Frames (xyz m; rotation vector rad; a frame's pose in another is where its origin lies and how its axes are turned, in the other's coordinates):
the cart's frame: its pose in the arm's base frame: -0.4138 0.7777 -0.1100 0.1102 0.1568 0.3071
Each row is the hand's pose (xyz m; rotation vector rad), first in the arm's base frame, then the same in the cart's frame.
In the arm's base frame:
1: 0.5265 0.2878 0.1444 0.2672 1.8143 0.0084
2: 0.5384 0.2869 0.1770 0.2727 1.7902 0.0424
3: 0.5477 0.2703 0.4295 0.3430 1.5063 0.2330
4: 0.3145 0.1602 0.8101 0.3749 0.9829 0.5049
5: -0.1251 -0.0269 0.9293 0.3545 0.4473 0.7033
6: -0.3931 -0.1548 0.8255 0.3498 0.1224 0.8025
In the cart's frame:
1: 0.6989 -0.7051 0.4509 0.4516 1.5970 -0.2784
2: 0.7053 -0.7051 0.4850 0.4496 1.5728 -0.2461
3: 0.6745 -0.6903 0.7359 0.4515 1.2867 -0.0656
4: 0.3689 -0.6765 1.0792 0.3734 0.7802 0.1972
5: -0.1189 -0.7097 1.1371 0.2546 0.2732 0.4018
6: -0.3965 -0.7663 1.0004 0.1939 -0.0340 0.5142

